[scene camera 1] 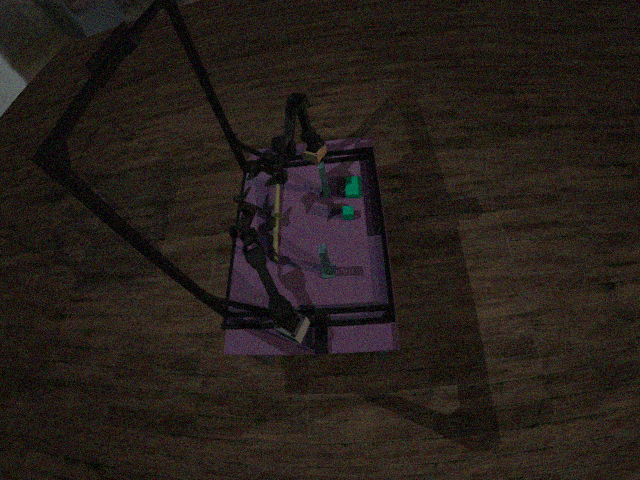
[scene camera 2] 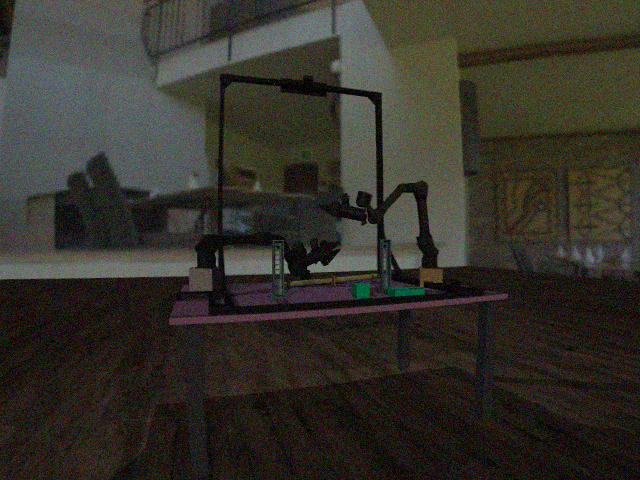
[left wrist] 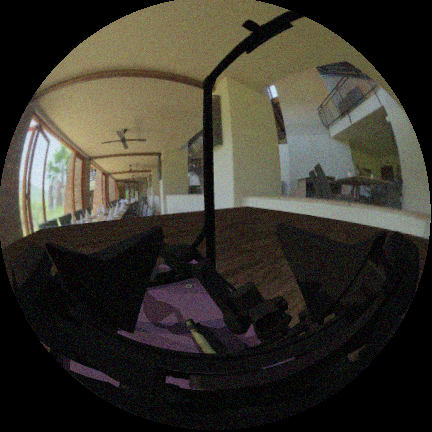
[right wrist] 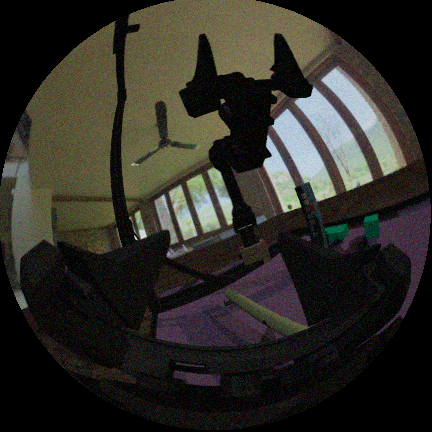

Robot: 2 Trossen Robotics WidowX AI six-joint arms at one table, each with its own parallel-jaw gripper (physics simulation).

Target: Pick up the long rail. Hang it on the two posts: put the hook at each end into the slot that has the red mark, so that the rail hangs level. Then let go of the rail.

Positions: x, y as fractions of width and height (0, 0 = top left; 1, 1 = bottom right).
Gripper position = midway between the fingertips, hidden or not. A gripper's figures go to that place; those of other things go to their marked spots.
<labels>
My left gripper (right wrist: 0.56, 0.07): 0.20 m from the lens. My right gripper (right wrist: 0.52, 0.55): 0.10 m from the lens. A long rail (right wrist: 0.66, 0.76): 0.20 m from the lens.
</labels>
